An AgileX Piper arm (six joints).
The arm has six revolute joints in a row. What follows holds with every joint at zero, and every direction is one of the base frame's.
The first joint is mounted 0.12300 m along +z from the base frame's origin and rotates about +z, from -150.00 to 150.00 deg.
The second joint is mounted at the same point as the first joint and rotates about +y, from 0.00 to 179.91 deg.
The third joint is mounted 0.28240 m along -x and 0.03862 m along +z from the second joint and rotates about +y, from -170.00 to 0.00 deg.
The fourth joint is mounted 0.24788 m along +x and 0.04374 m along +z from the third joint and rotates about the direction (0.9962, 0, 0.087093), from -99.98 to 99.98 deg.
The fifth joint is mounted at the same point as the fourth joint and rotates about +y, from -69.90 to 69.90 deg.
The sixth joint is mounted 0.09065 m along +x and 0.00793 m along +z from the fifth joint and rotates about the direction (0.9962, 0, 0.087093), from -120.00 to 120.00 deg.
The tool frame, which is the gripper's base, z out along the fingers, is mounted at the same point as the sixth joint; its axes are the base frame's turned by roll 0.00, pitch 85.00 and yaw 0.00 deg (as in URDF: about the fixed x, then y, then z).
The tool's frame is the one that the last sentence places.
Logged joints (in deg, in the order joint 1, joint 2, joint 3, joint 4, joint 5, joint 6), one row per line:
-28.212, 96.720, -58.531, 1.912, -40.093, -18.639
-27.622, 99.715, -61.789, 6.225, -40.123, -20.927
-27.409, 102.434, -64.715, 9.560, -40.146, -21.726
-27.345, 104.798, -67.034, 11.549, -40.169, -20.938
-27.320, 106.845, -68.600, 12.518, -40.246, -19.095
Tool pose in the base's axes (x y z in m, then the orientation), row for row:
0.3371, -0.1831, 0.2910, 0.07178, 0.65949, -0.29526, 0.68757
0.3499, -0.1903, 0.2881, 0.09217, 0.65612, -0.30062, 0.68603
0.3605, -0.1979, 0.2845, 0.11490, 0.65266, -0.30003, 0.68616
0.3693, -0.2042, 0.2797, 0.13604, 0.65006, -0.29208, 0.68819
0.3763, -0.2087, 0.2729, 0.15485, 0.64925, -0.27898, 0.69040
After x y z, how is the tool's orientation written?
As a quaternion, x y z w.
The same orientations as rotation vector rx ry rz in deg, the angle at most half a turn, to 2 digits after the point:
9.21, 84.58, -37.87
11.83, 84.20, -38.58
14.74, 83.75, -38.50
17.44, 83.35, -37.45
19.84, 83.17, -35.74

